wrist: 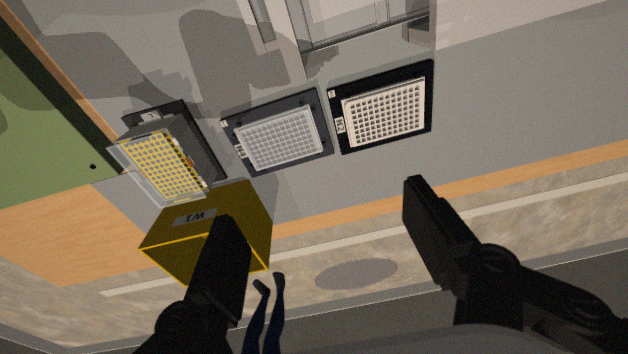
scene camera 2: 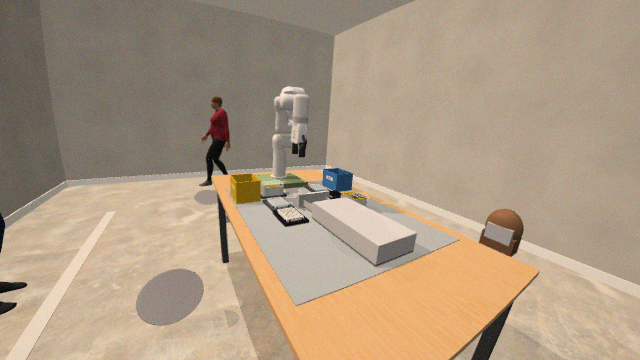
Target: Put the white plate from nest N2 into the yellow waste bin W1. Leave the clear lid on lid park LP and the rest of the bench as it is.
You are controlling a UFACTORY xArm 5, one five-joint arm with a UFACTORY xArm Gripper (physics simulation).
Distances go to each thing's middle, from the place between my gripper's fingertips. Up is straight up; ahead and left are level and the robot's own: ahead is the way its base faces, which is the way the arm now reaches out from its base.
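Relative to the nest N4 (wrist: pixel 310 96), my gripper is 6 cm past it, 8 cm to the left of it and 28 cm above it. Positions counted from my hand: white plate (wrist: pixel 395 109), 11 cm ahead, 8 cm to the right, 26 cm below; black nest N2 (wrist: pixel 426 68), 11 cm ahead, 8 cm to the right, 28 cm below.
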